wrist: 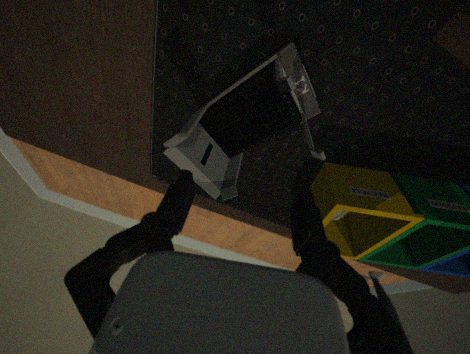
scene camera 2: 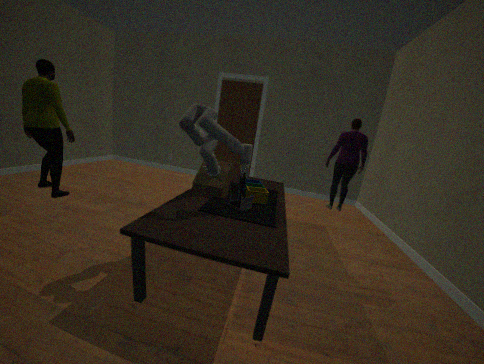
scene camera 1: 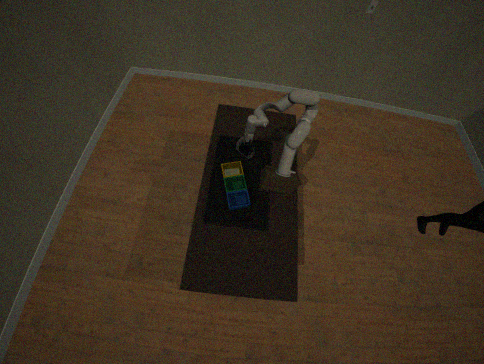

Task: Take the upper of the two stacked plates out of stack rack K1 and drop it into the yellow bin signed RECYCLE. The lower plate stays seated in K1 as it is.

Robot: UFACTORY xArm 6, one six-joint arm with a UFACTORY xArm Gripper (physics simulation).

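Places are measured from the arm's base along level axes (x left, y down, z back), in millimetres.
Pixels of known places: gripper, between the fingertips: [wrist: 244, 190] [scene camera 2: 242, 186] [scene camera 1: 247, 142]; arm's base, origin of its link: [scene camera 2: 213, 170] [scene camera 1: 282, 173].
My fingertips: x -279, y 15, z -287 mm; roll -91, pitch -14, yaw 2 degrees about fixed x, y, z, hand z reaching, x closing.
Observation:
Ahead of a thing's pixels: the offset from my fingertips to its middle. "pt": to the spot under its first point. Level surfaces: height alone.
Stack rack K1 @(dx -5, dy +109, dz -4 mm) [wrist: 201, 159] [scene camera 2: 246, 203] is a grey frame with its K1 label at the upper right in the wrist view. A black plate surface @(pt dx -12, dy +141, dz +6 mm) [wrist: 250, 107] lies inside it; whether one or two plates are stacked there I cannot tell. My gripper [wrist: 244, 190] [scene camera 2: 244, 188] is open and empty, above the front side of the rack, with its fingers spread wide. The yellow bin [wrist: 352, 179] [scene camera 2: 258, 195] [scene camera 1: 231, 164] signed RECYCLE stands beside the rack. A pale patch @(pt dx +221, dy +156, dz -108 mm) [scene camera 1: 232, 172] shows inside it in scene camera 1.
A green bin [wrist: 432, 192] [scene camera 1: 235, 183] and a blue bin [wrist: 457, 263] [scene camera 1: 238, 199] stand in a row beyond the yellow one. They stand on a black mat @(dy +169 mm) [scene camera 1: 216, 215] on the brown table @(dy +182 mm) [scene camera 1: 240, 260]. Two people stand on the floor away from the table in scene camera 2.

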